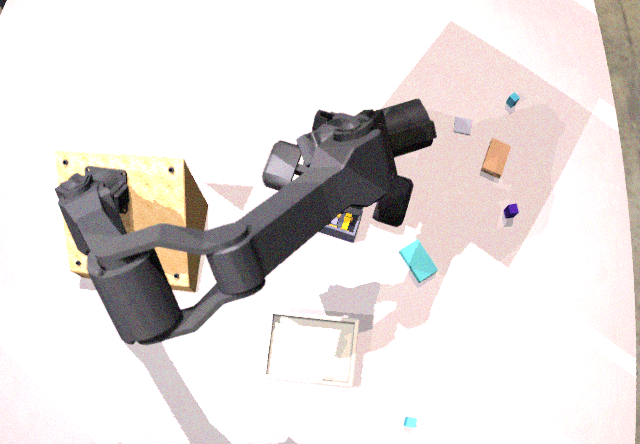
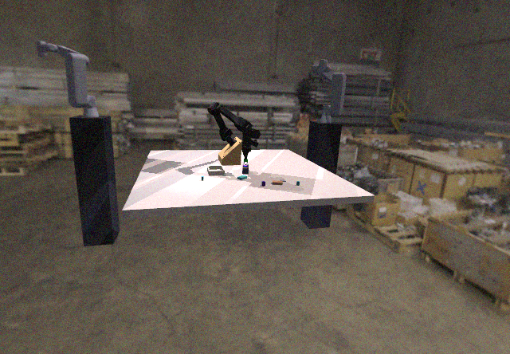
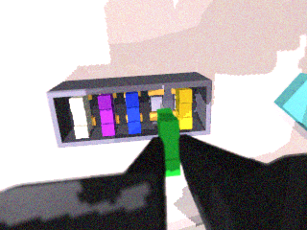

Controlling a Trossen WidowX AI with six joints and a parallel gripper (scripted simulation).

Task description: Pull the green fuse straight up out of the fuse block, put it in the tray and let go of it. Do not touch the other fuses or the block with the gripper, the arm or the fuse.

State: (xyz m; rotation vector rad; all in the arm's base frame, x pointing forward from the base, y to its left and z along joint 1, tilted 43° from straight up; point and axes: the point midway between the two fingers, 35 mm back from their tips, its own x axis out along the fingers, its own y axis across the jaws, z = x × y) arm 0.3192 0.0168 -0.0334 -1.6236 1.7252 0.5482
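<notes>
The shallow grey tray is 10 mm behind my gripper tip, 200 mm to the right of it and 90 mm below it. The rest, counted from my gripper tip: pale tile 200 mm ahead, 200 mm to the left, 90 mm below; then cyan slab 140 mm ahead, 50 mm to the right, 80 mm below; then green fuse 10 mm below.
</notes>
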